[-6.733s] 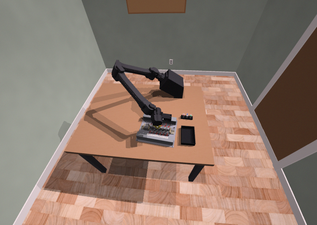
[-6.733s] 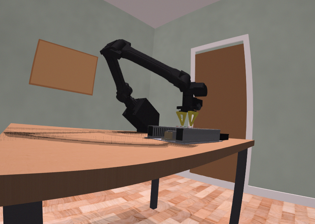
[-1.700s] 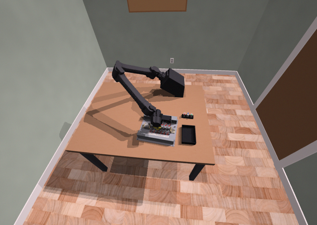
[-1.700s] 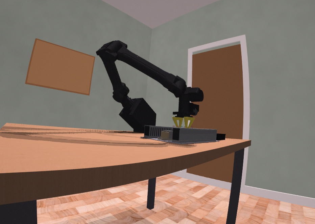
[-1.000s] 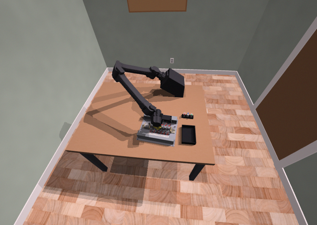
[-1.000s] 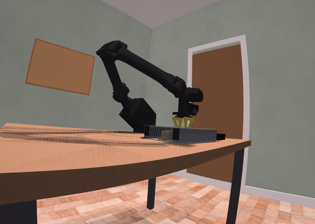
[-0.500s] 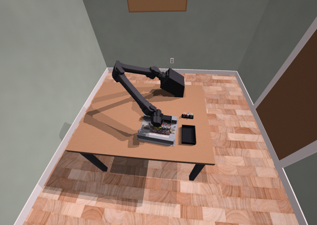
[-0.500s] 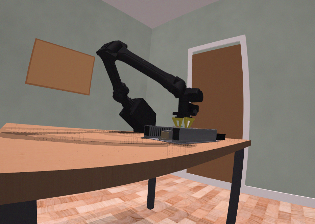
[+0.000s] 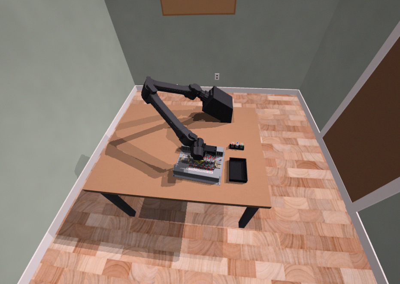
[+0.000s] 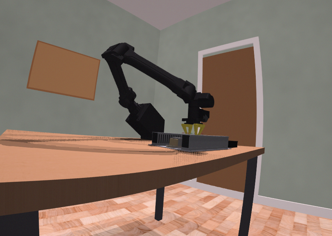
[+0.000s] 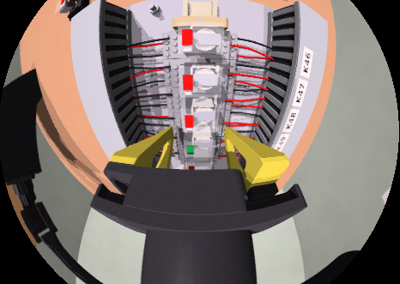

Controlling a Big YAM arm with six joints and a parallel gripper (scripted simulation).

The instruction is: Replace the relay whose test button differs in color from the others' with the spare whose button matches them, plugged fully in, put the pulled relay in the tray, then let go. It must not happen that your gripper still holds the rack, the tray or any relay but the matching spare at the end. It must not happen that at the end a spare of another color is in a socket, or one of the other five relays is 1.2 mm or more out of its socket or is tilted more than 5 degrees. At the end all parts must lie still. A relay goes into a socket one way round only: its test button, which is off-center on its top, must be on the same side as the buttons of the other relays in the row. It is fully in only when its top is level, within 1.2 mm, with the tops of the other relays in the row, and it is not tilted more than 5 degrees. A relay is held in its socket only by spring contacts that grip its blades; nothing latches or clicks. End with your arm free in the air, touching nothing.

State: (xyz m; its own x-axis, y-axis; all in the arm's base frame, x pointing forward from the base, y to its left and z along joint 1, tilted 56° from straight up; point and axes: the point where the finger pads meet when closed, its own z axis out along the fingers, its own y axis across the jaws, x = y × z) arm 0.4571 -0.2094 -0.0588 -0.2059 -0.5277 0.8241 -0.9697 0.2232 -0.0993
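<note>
The grey relay panel lies 50 mm below my hand and 10 mm to the right of it. From my hand the other things lie so: black tray (250 mm to the left, 70 mm ahead, 30 mm below).
</note>
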